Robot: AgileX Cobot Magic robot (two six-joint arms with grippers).
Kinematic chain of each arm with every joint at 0, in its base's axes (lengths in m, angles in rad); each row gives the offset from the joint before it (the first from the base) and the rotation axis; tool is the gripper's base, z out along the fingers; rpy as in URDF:
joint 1: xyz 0 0 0.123 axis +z
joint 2: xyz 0 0 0 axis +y
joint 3: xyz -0.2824 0 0.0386 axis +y
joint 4: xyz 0.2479 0 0.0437 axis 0.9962 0 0.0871
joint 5: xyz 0 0 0 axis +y
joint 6: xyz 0.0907 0 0.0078 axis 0.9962 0 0.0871
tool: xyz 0 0 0 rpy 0 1.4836 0
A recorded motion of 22 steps. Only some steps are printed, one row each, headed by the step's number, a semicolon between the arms.
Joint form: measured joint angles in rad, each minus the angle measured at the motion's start. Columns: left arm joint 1, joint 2, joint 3, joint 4, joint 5, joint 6; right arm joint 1, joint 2, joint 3, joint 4, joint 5, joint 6.
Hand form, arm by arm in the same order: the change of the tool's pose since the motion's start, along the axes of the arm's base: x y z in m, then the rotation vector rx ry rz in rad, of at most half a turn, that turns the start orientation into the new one. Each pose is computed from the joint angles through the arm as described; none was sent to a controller.
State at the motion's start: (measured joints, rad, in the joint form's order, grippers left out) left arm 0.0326 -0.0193 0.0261 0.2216 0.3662 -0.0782; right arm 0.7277 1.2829 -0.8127 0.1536 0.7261 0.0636
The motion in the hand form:
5: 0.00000 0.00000 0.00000 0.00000 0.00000 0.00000; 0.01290 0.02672 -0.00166 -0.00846 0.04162 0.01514
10: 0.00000 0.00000 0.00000 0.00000 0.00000 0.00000; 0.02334 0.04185 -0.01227 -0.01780 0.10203 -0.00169
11: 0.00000 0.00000 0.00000 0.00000 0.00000 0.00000; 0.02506 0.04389 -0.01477 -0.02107 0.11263 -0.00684
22: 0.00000 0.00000 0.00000 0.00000 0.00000 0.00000; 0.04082 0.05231 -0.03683 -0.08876 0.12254 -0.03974
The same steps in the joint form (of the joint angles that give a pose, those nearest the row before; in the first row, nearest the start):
5: 0.0000 0.0000 0.0000 0.0000 0.0000 0.0000; 0.0396 0.1123 -0.0977 0.0104 0.0192 0.0260
10: 0.0000 0.0000 0.0000 0.0000 0.0000 0.0000; 0.0452 0.2004 -0.1477 0.0420 0.0300 0.0386
11: 0.0000 0.0000 0.0000 0.0000 0.0000 0.0000; 0.0453 0.2150 -0.1539 0.0456 0.0311 0.0427
22: 0.0000 0.0000 0.0000 0.0000 0.0000 0.0000; 0.0437 0.3156 -0.1829 -0.0240 0.0079 0.1031

